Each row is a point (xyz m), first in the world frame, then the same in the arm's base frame.
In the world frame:
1: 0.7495 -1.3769 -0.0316
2: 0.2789 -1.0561 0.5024
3: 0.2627 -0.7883 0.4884
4: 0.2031 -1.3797 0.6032
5: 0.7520 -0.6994 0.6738
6: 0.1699 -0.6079 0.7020
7: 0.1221 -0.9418 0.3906
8: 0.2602 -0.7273 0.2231
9: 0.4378 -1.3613 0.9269
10: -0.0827 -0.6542 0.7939
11: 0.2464 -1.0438 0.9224
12: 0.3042 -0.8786 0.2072
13: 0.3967 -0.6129 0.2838
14: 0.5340 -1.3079 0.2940
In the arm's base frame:
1: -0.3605 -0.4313 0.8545
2: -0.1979 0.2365 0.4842
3: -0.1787 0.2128 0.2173
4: -0.2166 0.3916 0.7945
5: 0.2826 -0.0496 0.2241
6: -0.0462 0.4020 0.0346
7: -0.3645 0.2726 0.3390
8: -0.3743 0.0384 0.1435
9: 0.1809 0.4188 0.8334
10: -0.1408 0.6578 0.0409
11: 0.1052 0.5293 0.4877
12: -0.3816 0.0101 0.2992
13: -0.2253 -0.0381 0.0577
14: -0.2356 -0.0656 0.7656

